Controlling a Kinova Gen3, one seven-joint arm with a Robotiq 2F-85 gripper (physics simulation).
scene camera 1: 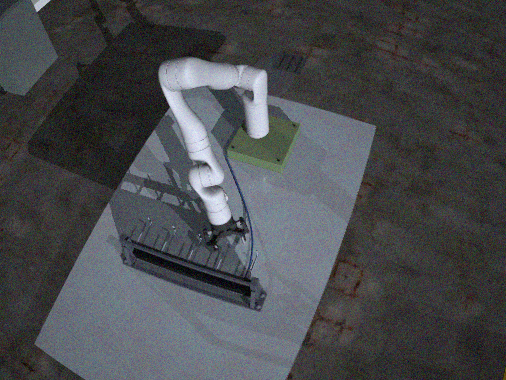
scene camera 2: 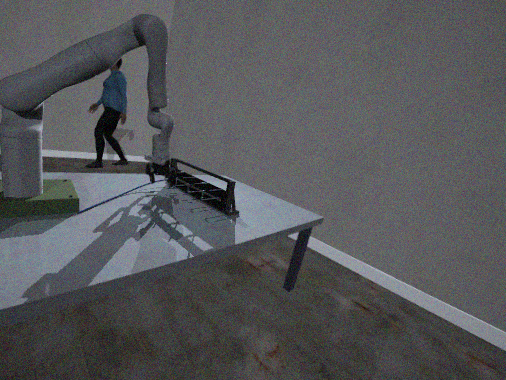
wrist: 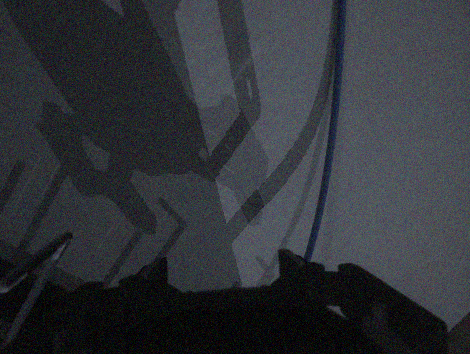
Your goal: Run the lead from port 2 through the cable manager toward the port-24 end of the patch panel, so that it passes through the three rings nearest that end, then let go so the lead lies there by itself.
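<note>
The blue lead (scene camera 1: 251, 235) (scene camera 2: 115, 197) (wrist: 327, 170) runs from beside the robot's base to the right end of the patch panel (scene camera 1: 192, 271) in the first scene view. Thin wire rings (wrist: 60, 250) of the cable manager stand along the panel's robot-facing side. My gripper (scene camera 1: 229, 242) (scene camera 2: 161, 181) (wrist: 224, 266) is open and empty, low beside the panel's right half. The lead passes outside the fingers, close to the right finger, which hides its lower part in the wrist view. Which rings the lead passes through cannot be told.
The green base block (scene camera 1: 240, 145) (scene camera 2: 55, 206) carries the arm at the table's far part. A person in a blue top (scene camera 2: 115, 92) stands beyond the table. The table's corner and leg (scene camera 2: 297, 260) are right of the panel in the second scene view.
</note>
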